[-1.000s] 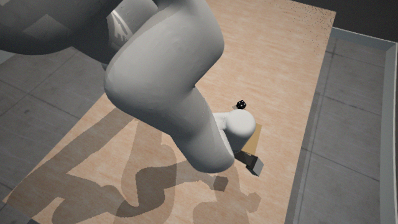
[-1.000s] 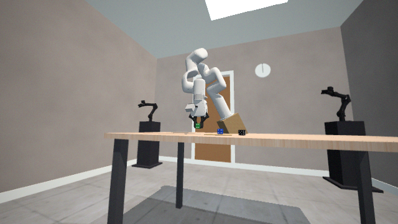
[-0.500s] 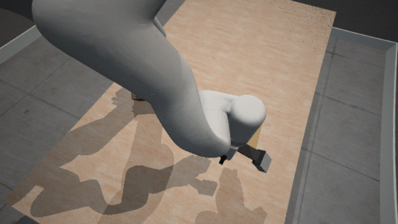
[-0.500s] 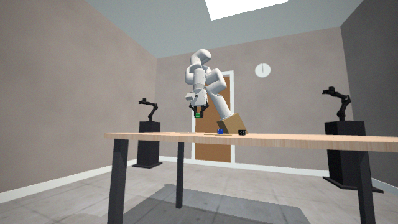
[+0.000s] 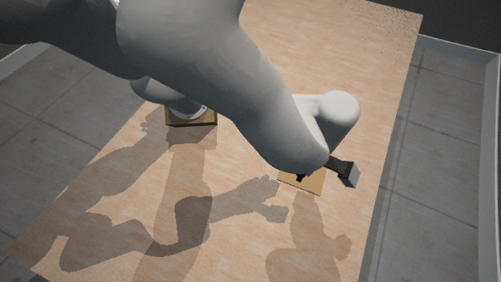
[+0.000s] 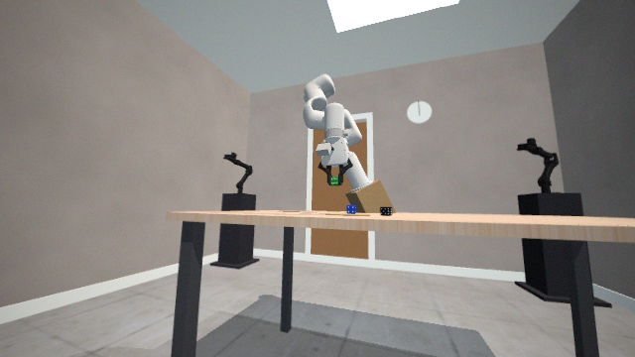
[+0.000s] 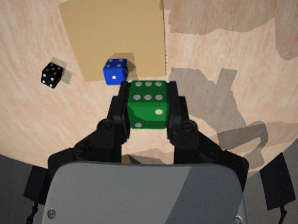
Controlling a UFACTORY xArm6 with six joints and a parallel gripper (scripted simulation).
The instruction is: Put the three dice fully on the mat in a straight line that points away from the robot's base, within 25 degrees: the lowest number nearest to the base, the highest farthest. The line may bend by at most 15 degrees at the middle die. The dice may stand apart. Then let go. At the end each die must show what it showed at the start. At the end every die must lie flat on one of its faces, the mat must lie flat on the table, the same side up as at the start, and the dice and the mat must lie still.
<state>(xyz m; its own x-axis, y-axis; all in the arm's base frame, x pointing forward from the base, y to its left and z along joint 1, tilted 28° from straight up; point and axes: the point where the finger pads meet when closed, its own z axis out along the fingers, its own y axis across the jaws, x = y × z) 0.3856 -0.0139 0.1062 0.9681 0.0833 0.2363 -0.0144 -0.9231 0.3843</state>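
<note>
The tan mat is 120 mm below my hand, 50 mm to the left of it and 10 mm ahead of it. The rest, counted from my hand: green die 10 mm below; black die 180 mm to the left, 110 mm below, 30 mm behind; blue die 110 mm below, 50 mm to the left, 30 mm behind.
</note>
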